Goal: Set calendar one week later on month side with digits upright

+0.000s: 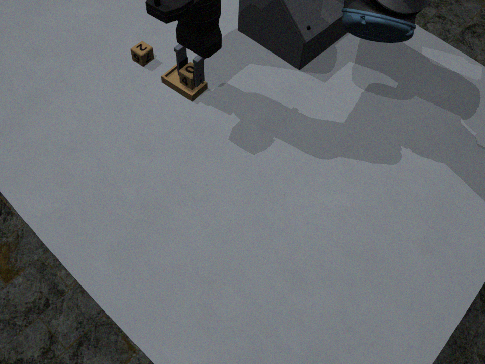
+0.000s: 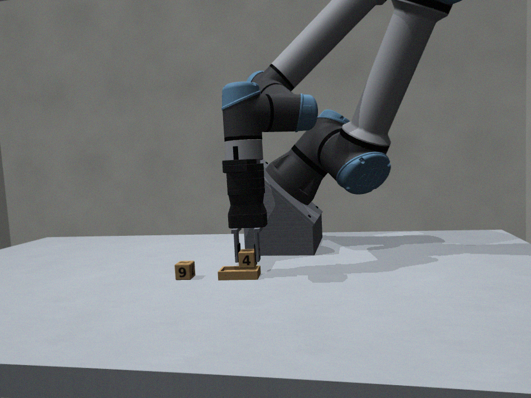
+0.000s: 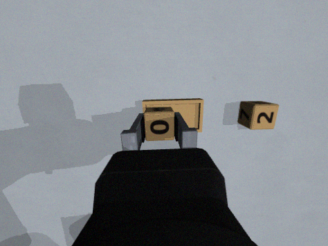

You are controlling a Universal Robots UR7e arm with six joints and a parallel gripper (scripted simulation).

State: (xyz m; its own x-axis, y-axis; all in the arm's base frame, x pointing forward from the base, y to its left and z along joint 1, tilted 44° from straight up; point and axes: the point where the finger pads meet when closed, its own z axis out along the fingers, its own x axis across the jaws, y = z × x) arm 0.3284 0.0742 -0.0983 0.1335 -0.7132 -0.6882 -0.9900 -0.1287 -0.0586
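The wooden tray is 40 mm below my hand and 20 mm to the right of it.
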